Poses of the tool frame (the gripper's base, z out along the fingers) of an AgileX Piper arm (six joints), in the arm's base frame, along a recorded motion.
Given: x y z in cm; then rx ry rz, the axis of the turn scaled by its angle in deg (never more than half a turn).
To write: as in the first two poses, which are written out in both.
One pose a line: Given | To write
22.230 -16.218 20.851 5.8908 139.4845 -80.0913 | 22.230 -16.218 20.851 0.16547 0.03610 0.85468 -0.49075
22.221 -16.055 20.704 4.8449 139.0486 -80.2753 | 22.221 -16.055 20.704 0.16823 0.02973 0.85331 -0.49263
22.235 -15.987 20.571 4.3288 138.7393 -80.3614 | 22.235 -15.987 20.571 0.17029 0.02659 0.85237 -0.49372
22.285 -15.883 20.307 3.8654 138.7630 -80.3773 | 22.285 -15.883 20.307 0.17014 0.02375 0.85245 -0.49378
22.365 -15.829 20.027 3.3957 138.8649 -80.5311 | 22.365 -15.829 20.027 0.16881 0.02085 0.85245 -0.49436
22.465 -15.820 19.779 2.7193 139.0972 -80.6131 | 22.465 -15.820 19.779 0.16684 0.01667 0.85295 -0.49432
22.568 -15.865 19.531 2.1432 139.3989 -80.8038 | 22.568 -15.865 19.531 0.16385 0.01312 0.85339 -0.49468
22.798 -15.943 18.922 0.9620 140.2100 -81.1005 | 22.798 -15.943 18.922 0.15662 0.00587 0.85493 -0.49451
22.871 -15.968 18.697 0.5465 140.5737 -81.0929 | 22.871 -15.968 18.697 0.15395 0.00333 0.85587 -0.49373
